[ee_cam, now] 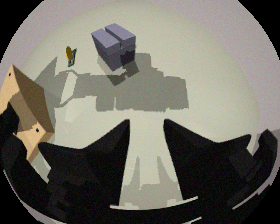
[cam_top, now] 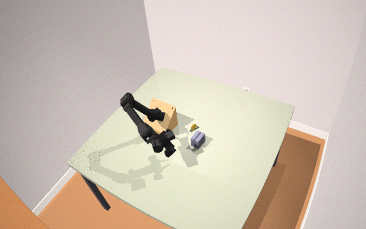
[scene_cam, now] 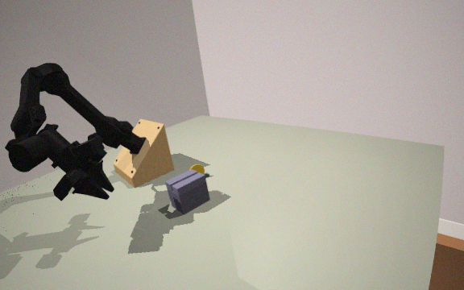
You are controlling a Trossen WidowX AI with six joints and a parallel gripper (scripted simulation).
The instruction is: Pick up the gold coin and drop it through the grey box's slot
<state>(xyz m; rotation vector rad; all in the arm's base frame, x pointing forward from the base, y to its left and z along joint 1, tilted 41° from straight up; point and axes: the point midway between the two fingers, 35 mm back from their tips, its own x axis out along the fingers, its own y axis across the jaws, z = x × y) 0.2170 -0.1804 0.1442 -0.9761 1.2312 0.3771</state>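
The gold coin lies 28 cm to the left of my gripper tip, 7 cm below it and 1 cm behind it.
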